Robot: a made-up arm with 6 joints. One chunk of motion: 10 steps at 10 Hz.
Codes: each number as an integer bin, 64 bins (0 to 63) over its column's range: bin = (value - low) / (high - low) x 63, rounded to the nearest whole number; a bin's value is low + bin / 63 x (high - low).
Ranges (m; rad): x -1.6..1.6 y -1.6..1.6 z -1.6..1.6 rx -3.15..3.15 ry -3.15..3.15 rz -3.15..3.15
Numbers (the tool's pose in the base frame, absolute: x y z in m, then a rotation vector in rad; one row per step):
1: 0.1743 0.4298 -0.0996 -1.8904 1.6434 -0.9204
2: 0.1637 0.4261 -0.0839 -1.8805 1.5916 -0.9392
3: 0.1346 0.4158 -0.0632 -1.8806 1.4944 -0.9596
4: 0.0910 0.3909 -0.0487 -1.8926 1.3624 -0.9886
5: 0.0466 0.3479 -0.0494 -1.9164 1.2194 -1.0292
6: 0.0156 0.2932 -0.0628 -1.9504 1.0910 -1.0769
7: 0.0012 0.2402 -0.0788 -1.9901 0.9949 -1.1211
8: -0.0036 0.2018 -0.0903 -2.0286 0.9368 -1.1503
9: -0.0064 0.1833 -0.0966 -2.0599 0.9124 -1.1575
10: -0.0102 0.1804 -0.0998 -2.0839 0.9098 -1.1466
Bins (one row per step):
1: 35 40 30 13 48 22
2: 35 40 30 13 47 22
3: 34 40 30 13 46 22
4: 33 39 31 13 45 22
5: 32 38 31 12 44 21
6: 32 37 30 12 42 21
7: 32 36 30 12 41 20
8: 31 35 30 11 41 20
9: 31 35 30 11 41 20
10: 31 35 30 11 41 20

